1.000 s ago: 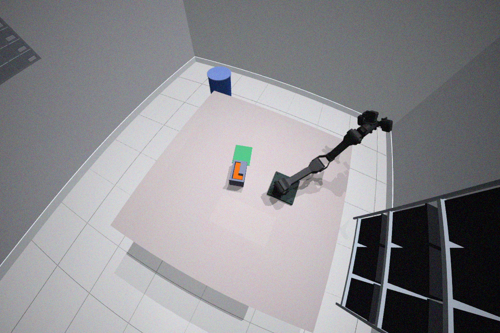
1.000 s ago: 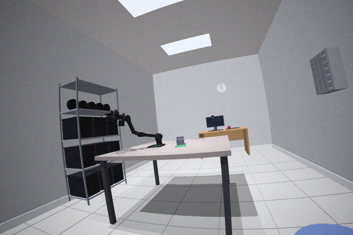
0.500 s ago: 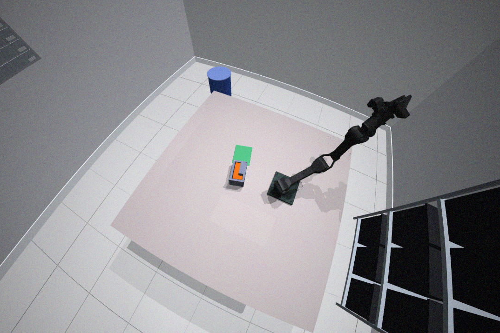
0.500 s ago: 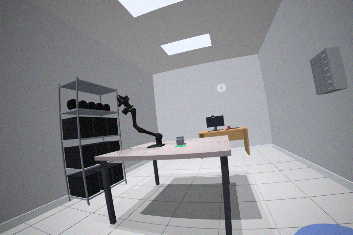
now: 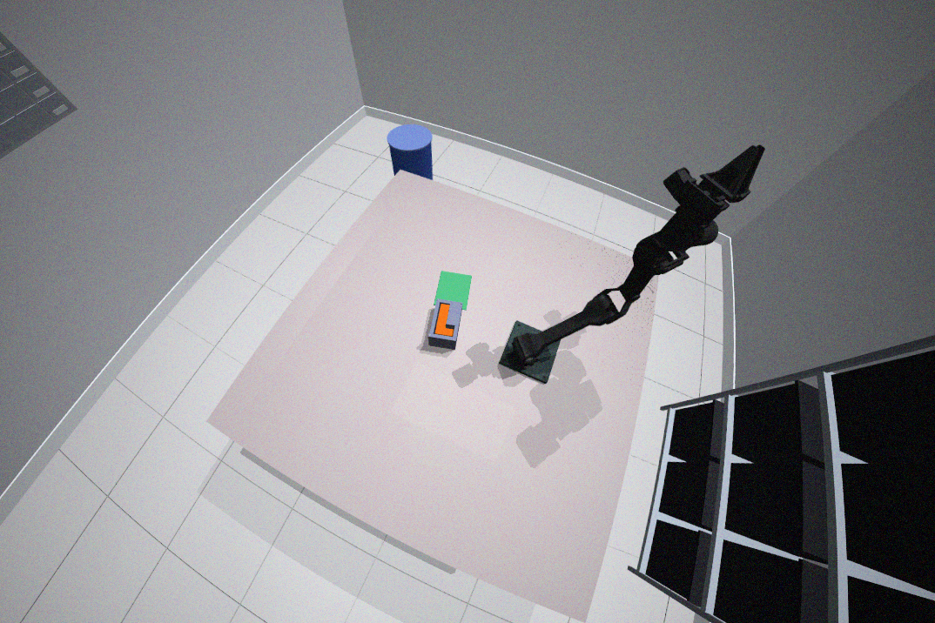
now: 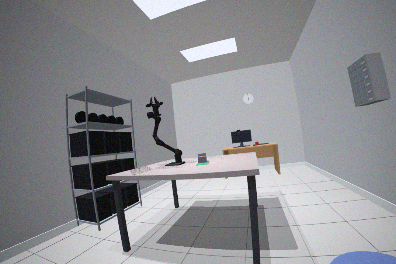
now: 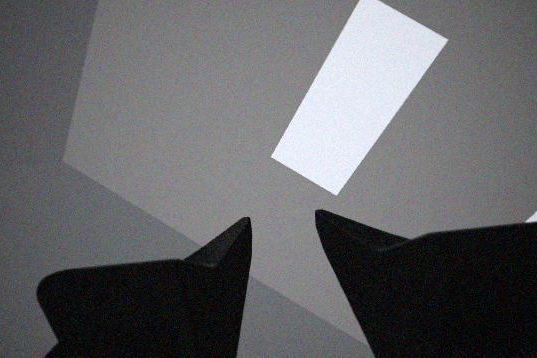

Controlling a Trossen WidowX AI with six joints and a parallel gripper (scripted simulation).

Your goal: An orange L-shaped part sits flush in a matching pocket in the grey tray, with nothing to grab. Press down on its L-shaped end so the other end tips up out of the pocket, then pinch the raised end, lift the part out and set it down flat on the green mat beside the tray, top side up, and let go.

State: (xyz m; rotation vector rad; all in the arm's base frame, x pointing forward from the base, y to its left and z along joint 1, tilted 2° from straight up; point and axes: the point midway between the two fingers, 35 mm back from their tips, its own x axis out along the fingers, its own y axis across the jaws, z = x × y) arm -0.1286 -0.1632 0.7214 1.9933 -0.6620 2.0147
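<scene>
My gripper tip is 40 cm short of the orange L-shaped part, 24 cm to the right of it and 72 cm above it. Also, from my gripper tip: green mat: 47 cm ahead, 9 cm to the left, 78 cm below.
</scene>
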